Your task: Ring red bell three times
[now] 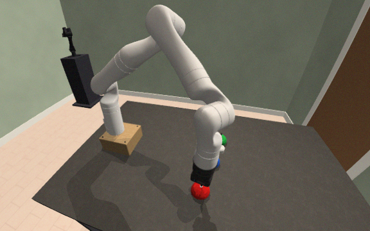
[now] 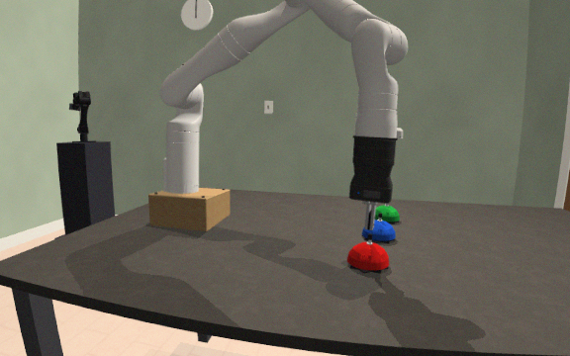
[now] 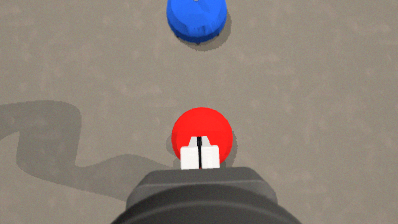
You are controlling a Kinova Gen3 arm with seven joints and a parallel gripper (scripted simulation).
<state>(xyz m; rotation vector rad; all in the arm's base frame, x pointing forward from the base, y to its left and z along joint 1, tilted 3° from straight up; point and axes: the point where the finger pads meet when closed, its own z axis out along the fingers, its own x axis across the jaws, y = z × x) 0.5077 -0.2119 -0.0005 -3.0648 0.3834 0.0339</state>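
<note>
Right now my hand is 6 cm above the red bell. From my hand the other things lie so: green bell (9 cm ahead, 34 cm to the left, 6 cm below); then blue bell (5 cm ahead, 17 cm to the left, 6 cm below).
</note>
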